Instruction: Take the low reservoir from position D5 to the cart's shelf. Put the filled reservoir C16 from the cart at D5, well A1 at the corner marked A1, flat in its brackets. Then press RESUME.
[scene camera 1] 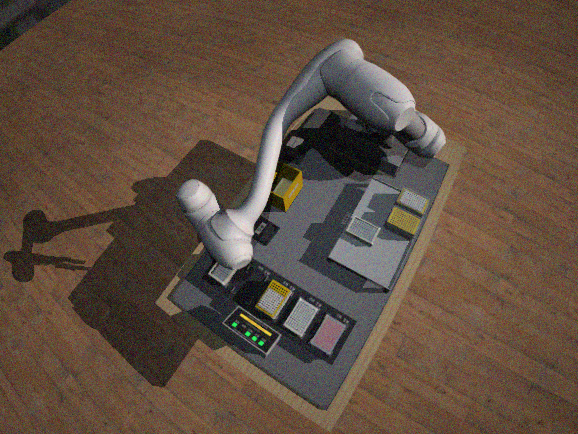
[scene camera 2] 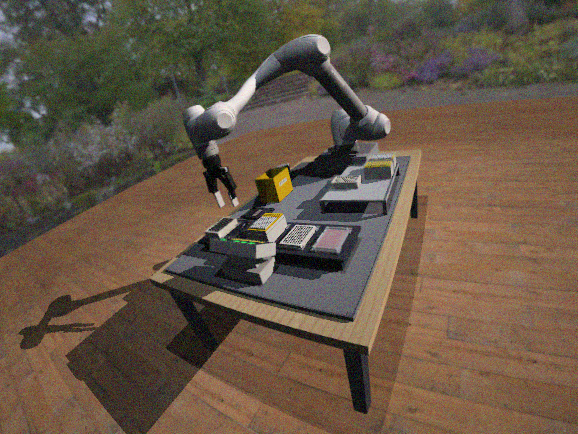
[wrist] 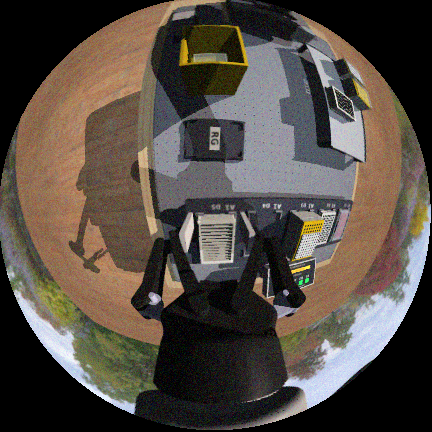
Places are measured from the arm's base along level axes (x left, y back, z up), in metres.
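Where they show: gripper, between the fingertips: (scene camera 2: 229, 205) (wrist: 216, 219); arm's base, origin of its link: (scene camera 2: 347, 150).
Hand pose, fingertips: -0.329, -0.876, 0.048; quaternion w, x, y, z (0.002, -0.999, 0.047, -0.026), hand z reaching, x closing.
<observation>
Things, the pixels of their top centre, and the offset from my fingertips, as dx, dy, dz. "pt": a spot on its surface instead.
- low reservoir, centre of its top: (wrist: 216, 243) (scene camera 1: 224, 266) (scene camera 2: 220, 224) -0.004, -0.085, -0.045
- raised grey shelf, a spot on its surface: (wrist: 345, 135) pt +0.458, +0.204, -0.068
- pale-framed labware piece, centre of its top: (wrist: 345, 103) (scene camera 1: 363, 229) (scene camera 2: 346, 179) +0.444, +0.314, -0.036
- button panel, a spot on its surface: (wrist: 300, 275) (scene camera 1: 258, 333) pt +0.259, -0.249, -0.009
- white plate, centre of its top: (scene camera 2: 297, 234) (wrist: 324, 228) (scene camera 1: 300, 317) +0.366, -0.119, -0.062
- pink plate, centre of its top: (scene camera 2: 331, 236) (scene camera 1: 328, 334) (wrist: 341, 225) +0.490, -0.130, -0.062
- yellow bin, centre of its top: (wrist: 212, 40) (scene camera 1: 281, 179) (scene camera 2: 271, 173) +0.031, +0.364, +0.007
- black RG nest, centre of its top: (wrist: 214, 137) (scene camera 1: 260, 227) (scene camera 2: 257, 211) +0.020, +0.156, -0.114
The low reservoir (scene camera 1: 221, 273) (scene camera 2: 222, 227) (wrist: 216, 242), pale with a ribbed inside, sits at position D5 at the end of the deck row. My gripper (scene camera 2: 227, 200) (wrist: 216, 219) is partly open and empty, pointing down above it; in the wrist view its pale fingertips appear on either side of the reservoir. The arm hides the gripper in scene camera 1. The raised grey shelf (scene camera 1: 375, 265) (scene camera 2: 360, 196) (wrist: 345, 135) bears a pale-framed labware piece (scene camera 1: 363, 230) (scene camera 2: 346, 181) (wrist: 343, 102); I cannot read whether it is C16. The button panel (scene camera 1: 252, 330) (wrist: 300, 275) shows a yellow bar and green lights.
A yellow rack (scene camera 1: 274, 299) (scene camera 2: 267, 227) (wrist: 306, 235) stands at D3, with a white plate (scene camera 1: 301, 316) and a pink plate (scene camera 1: 328, 334) beyond. A yellow bin (scene camera 1: 287, 187) (scene camera 2: 274, 186) and a black RG nest (wrist: 214, 140) are behind D5. A yellow rack (scene camera 1: 404, 221) stands by the shelf's far side.
</observation>
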